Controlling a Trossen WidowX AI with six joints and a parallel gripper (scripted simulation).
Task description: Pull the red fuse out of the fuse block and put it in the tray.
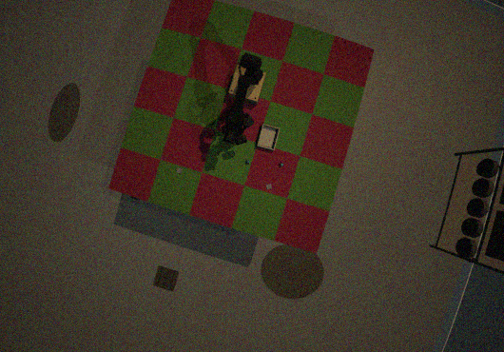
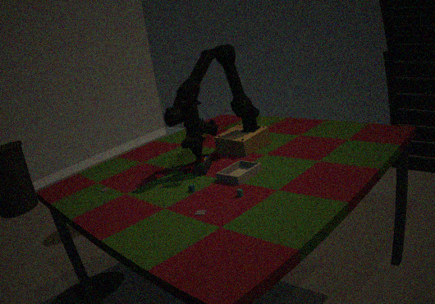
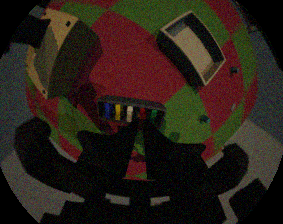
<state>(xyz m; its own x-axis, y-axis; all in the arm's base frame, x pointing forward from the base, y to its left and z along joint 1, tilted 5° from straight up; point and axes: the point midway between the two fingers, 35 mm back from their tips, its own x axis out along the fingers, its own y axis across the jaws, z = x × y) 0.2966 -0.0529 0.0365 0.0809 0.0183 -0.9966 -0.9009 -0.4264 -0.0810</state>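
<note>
Right now my gripper tip is 1 cm short of the tray, 18 cm to the right of it and 5 cm above it. From my gripper tip the other things lie so: red fuse (1 cm below).
</note>
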